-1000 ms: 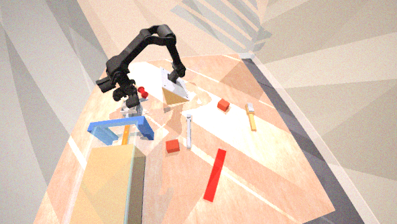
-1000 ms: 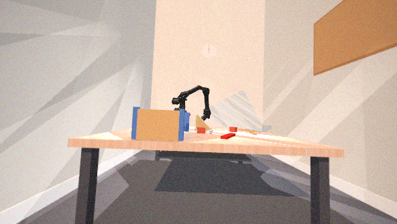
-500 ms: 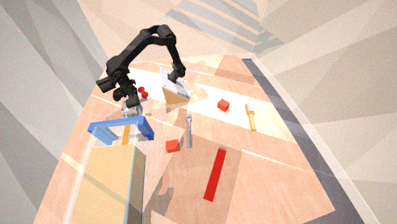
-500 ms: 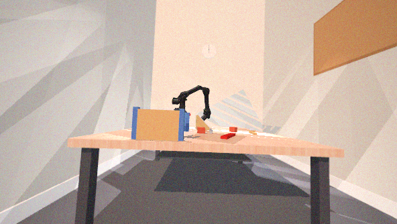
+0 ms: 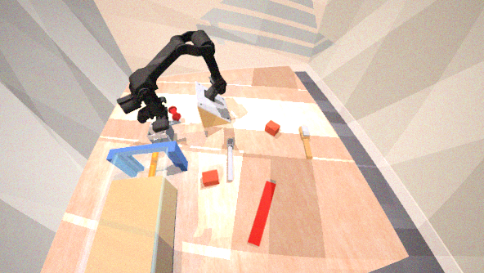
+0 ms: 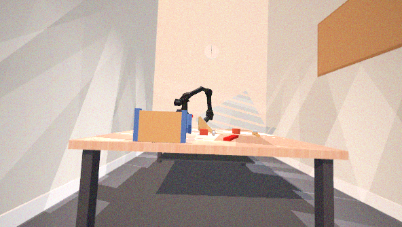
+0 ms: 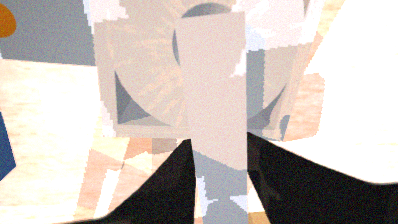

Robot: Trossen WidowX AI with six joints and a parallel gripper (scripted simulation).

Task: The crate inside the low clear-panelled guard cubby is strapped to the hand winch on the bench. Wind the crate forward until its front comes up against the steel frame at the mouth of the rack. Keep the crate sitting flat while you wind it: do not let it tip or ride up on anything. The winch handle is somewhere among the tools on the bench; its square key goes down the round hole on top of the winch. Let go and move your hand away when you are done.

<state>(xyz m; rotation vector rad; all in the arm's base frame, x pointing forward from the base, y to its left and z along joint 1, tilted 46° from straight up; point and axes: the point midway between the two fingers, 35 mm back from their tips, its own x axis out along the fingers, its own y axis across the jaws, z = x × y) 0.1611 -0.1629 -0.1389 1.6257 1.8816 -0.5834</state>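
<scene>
Right now my gripper tip is 10 mm to the right of the grey crank arm and 20 mm below it. From my gripper tip the other things lie so: blue steel frame: 170 mm ahead, 60 mm to the right, 20 mm above; grey winch: 10 mm behind, 60 mm to the right, 60 mm below; red grip: 10 mm behind, 50 mm to the left, 50 mm above.
</scene>
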